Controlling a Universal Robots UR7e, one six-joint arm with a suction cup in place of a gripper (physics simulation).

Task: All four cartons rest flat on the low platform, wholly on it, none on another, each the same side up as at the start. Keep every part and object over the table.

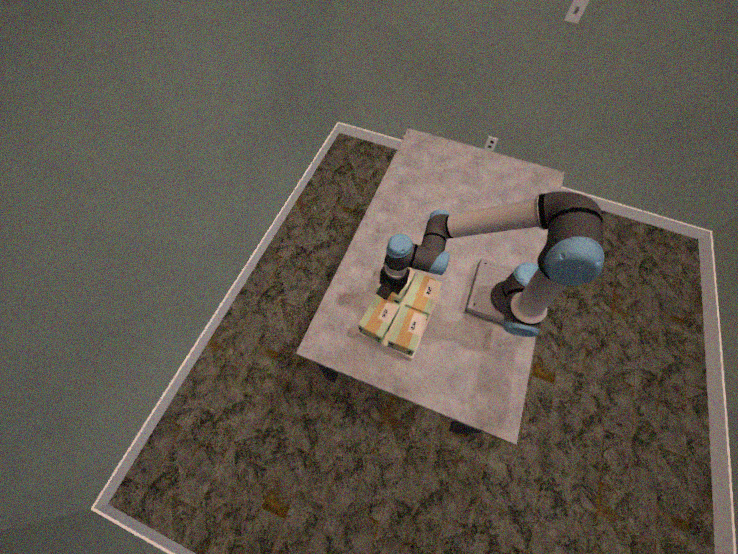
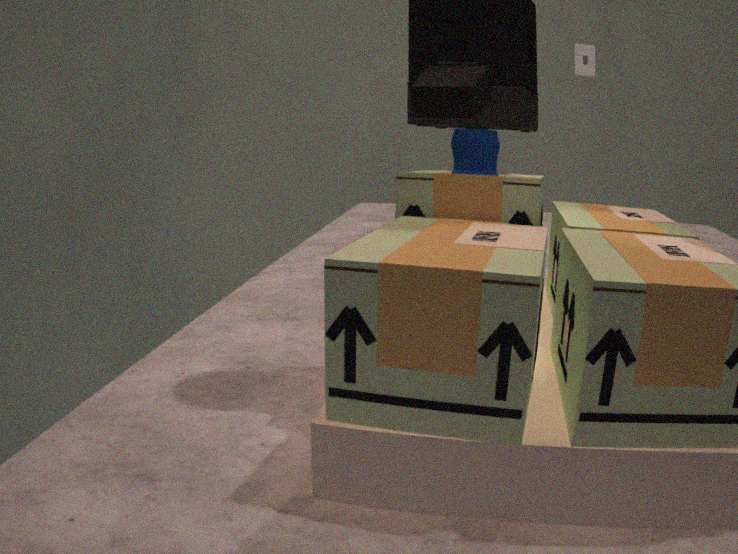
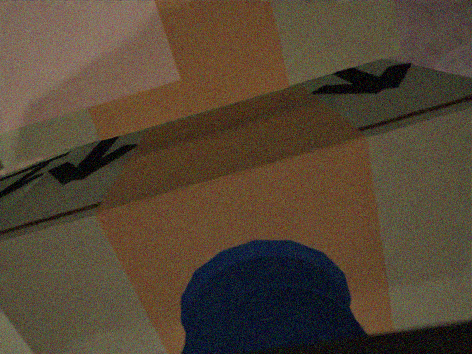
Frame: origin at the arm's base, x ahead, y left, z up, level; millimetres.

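Seen in the pictures: end effector, tool point: (image 2: pixel 474 191) (image 3: pixel 260 272).
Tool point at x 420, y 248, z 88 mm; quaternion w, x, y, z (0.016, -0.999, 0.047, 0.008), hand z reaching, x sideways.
Offsets run from my tool point to a thing's middle. Level surfaces: height alone.
My suction gripper (image 1: pixel 390 289) (image 2: pixel 475 152) (image 3: pixel 267 295), with its blue cup, sits on the taped top of the fourth carton @(dz -32, dx +2, dy -41 mm) (image 2: pixel 467 196) (image 3: pixel 240 200) and holds it upright. This carton is behind the front-left carton @(dz -58, dx -10, dy +112 mm) (image 1: pixel 379 316) (image 2: pixel 429 322) (image 3: pixel 225 45), its top a little higher than the others and its lower part hidden. The front-left carton, the front-right carton @(dz -58, dx -127, dy +100 mm) (image 1: pixel 408 329) (image 2: pixel 685 339) and the back-right carton @(dz -58, dx -112, dy -57 mm) (image 1: pixel 422 292) (image 2: pixel 596 213) rest flat on the low platform @(dz -124, dx -60, dy +23 mm) (image 2: pixel 506 483), arrows up where they show. Whether the held carton touches the platform is hidden.
The cartons on the platform stand close to the held one, in front and at its right. The arm's base (image 1: pixel 527 307) stands on the table @(dz -148 mm) (image 1: pixel 459 369) to the right of the platform. The table's left edge runs past the platform.
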